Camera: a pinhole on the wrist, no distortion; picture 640 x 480 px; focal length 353.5 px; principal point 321.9 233.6 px. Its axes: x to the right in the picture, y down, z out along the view. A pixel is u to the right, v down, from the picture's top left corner.
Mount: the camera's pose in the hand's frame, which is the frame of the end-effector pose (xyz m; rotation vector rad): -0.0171 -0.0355 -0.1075 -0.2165 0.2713 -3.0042
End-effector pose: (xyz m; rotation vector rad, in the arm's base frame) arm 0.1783 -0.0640 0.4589 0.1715 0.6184 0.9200
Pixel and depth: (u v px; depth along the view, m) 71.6 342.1 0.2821
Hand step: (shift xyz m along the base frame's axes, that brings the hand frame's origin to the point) 0.2725 0.1105 -0.0526
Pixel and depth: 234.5 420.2 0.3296
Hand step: 0.3287 -0.0287 -0.0157
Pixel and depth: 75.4 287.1 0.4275
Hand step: 0.3934 0.2236 0.0097
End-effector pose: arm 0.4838 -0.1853 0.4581 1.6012 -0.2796 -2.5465
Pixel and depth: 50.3 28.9 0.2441
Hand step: -0.2007 -0.1091 -0.0923
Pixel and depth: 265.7 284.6 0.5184
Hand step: -0.4017 0.1853 -0.0154
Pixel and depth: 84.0 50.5 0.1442
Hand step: -0.0707 -0.0403 -0.0613
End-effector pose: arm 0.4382 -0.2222 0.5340 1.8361 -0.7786 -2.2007
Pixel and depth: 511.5 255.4 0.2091
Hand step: -0.0630 0.1557 0.0447
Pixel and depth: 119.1 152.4 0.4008
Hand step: -0.3196 -0.0551 -0.1889
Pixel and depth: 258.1 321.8 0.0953
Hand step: 0.0308 0.0481 -0.0524
